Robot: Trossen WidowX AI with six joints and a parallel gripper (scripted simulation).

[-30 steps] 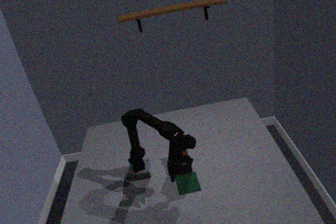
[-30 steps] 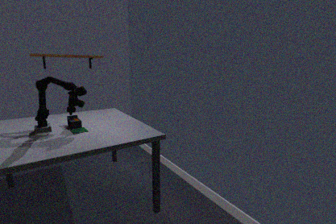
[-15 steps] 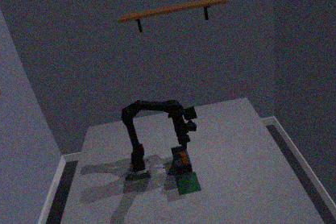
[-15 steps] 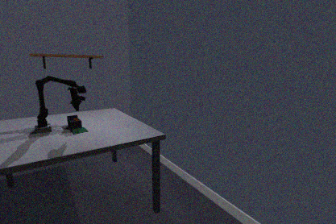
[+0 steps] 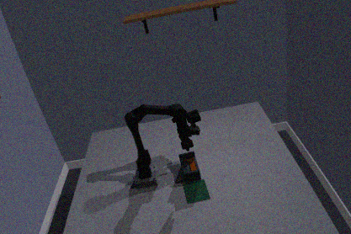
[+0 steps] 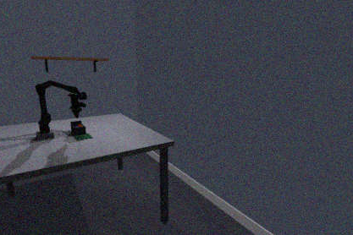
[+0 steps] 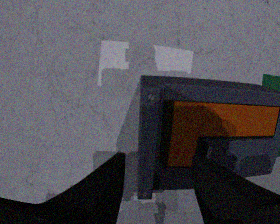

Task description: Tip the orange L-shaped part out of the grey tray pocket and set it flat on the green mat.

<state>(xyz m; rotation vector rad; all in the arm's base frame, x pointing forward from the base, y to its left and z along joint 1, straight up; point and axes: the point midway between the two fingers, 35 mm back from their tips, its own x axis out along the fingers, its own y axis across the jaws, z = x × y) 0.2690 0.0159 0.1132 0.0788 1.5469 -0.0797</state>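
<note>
The orange L-shaped part lies 70 mm below my gripper tip, 50 mm to the right of it and 20 mm behind it. Also, from my gripper tip: green mat (220 mm to the right, 140 mm below, 30 mm behind).
</note>
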